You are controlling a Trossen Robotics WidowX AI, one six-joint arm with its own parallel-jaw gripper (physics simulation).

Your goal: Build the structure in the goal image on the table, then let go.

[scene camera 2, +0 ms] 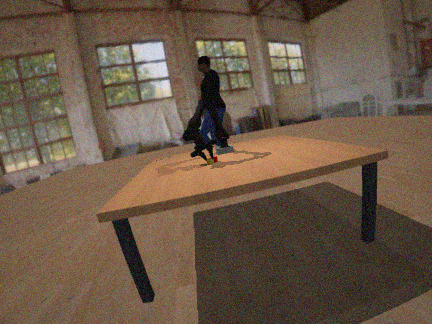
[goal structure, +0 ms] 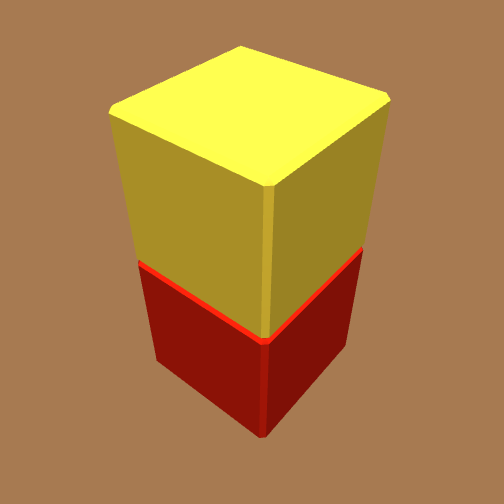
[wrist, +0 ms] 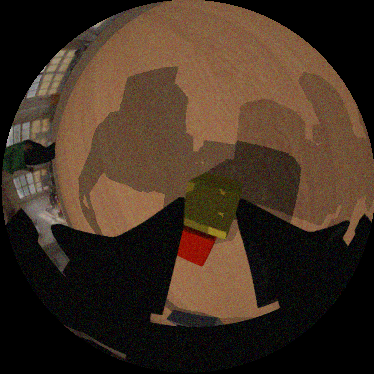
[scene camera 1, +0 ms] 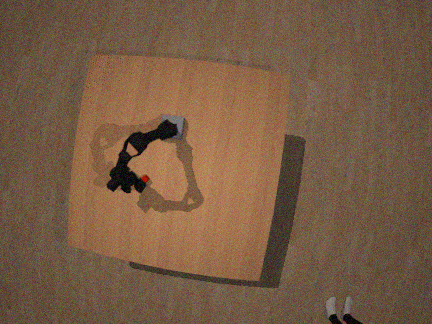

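Where they show: gripper, between the fingertips: (scene camera 2: pixel 210 160) (wrist: pixel 210 203); arm's base, origin of its link: (scene camera 2: pixel 224 146) (scene camera 1: pixel 171 129).
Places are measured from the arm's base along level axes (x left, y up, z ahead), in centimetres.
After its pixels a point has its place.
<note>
A yellow block (scene camera 2: pixel 210 161) @[x -21.0, y -2.6, z 30.8 cm] (wrist: pixel 212 205) @[x -21.1, y -1.0, z 29.1 cm] is between the two black fingers, low at the table (scene camera 1: pixel 225 225) @[x 27.6, y -4.3, z 56.7 cm] (scene camera 2: pixel 300 155) @[x 19.5, y -4.3, z 64.2 cm]. My gripper (scene camera 2: pixel 209 158) @[x -20.5, y -2.3, z 29.0 cm] (wrist: pixel 210 203) @[x -20.5, y -2.3, z 29.0 cm] is shut on it, a finger against each side. Whether the block rests on the table or is slightly raised cannot be told. A red block (scene camera 1: pixel 145 178) @[x -16.9, y -1.0, z 26.6 cm] (scene camera 2: pixel 215 159) @[x -17.0, y -2.5, z 28.8 cm] (wrist: pixel 196 246) @[x -18.3, y -1.0, z 26.8 cm] is right beside the yellow one, on the arm-base side, and looks to touch it. In the overhead view the arm hides the yellow block and the fingertips.
The arm's grey base plate (scene camera 1: pixel 180 121) @[x 5.4, y -0.1, z -4.4 cm] (scene camera 2: pixel 225 149) @[x -1.0, y -1.5, z 4.4 cm] stands on the table. The arm curves from it towards the table's left side in the overhead view. A person (scene camera 2: pixel 212 90) in dark clothes stands behind the arm. Arm shadows fall on the table around the blocks.
</note>
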